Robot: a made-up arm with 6 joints. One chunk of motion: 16 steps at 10 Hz.
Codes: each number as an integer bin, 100 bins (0 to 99) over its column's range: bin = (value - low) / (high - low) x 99, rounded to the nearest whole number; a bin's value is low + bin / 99 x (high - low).
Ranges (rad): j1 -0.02..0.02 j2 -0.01..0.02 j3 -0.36..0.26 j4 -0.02..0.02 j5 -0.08..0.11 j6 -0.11..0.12
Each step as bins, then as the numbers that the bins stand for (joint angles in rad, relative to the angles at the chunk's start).
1 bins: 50 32 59 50 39 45
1 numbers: 0.0002 -0.0003 0.0095 0.0002 -0.0052 -0.0055
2 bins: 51 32 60 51 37 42
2 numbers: 0.0006 -0.0003 0.0158 0.0006 -0.0090 -0.0124
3 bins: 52 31 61 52 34 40
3 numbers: 0.0010 -0.0006 0.0220 0.0010 -0.0147 -0.0171
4 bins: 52 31 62 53 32 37
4 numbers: 0.0010 -0.0006 0.0283 0.0014 -0.0186 -0.0240
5 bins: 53 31 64 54 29 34
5 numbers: 0.0014 -0.0006 0.0408 0.0018 -0.0243 -0.0310
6 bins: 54 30 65 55 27 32
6 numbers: 0.0018 -0.0009 0.0471 0.0022 -0.0282 -0.0357
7 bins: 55 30 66 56 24 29
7 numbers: 0.0022 -0.0009 0.0533 0.0026 -0.0339 -0.0426
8 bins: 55 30 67 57 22 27
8 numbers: 0.0022 -0.0009 0.0596 0.0030 -0.0378 -0.0473
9 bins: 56 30 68 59 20 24
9 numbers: 0.0026 -0.0009 0.0659 0.0038 -0.0416 -0.0542
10 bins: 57 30 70 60 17 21
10 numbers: 0.0030 -0.0009 0.0784 0.0042 -0.0474 -0.0612
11 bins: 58 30 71 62 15 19
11 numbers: 0.0034 -0.0009 0.0846 0.0051 -0.0512 -0.0659
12 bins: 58 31 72 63 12 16
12 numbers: 0.0034 -0.0006 0.0909 0.0055 -0.0570 -0.0728
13 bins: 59 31 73 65 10 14
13 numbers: 0.0038 -0.0006 0.0972 0.0063 -0.0608 -0.0775
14 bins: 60 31 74 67 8 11
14 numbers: 0.0042 -0.0006 0.1034 0.0071 -0.0646 -0.0844
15 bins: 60 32 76 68 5 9
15 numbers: 0.0042 -0.0003 0.1160 0.0075 -0.0704 -0.0891
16 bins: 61 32 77 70 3 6
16 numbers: 0.0046 -0.0003 0.1222 0.0083 -0.0742 -0.0961
